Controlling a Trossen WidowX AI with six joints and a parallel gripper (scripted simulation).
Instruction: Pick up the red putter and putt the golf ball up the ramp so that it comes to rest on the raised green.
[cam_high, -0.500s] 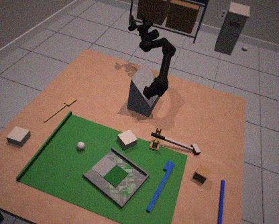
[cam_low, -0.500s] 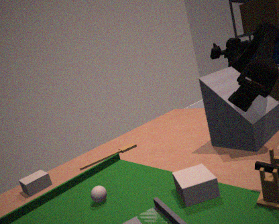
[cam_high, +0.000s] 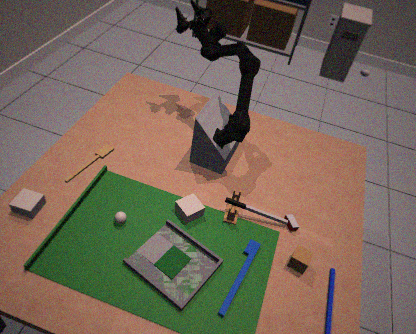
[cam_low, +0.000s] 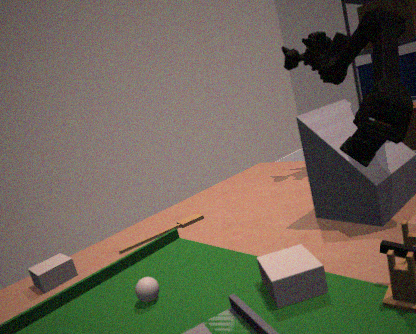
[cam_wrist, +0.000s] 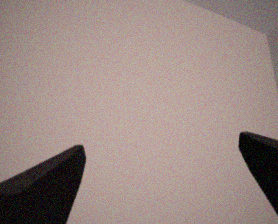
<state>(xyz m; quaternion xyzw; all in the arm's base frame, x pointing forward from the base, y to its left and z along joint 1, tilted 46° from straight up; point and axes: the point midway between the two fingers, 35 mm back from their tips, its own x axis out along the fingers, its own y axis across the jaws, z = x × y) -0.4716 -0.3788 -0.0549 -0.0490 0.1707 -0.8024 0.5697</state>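
Right now my gripper tip is 670 mm short of the red putter, 580 mm to the right of it and 410 mm above it. From my gripper tip the other things lie so: tan stick (630 mm ahead, 450 mm below, 130 mm to the right); white golf ball (870 mm ahead, 430 mm below, 100 mm to the left); wooden stand (680 mm ahead, 470 mm to the left, 410 mm below).
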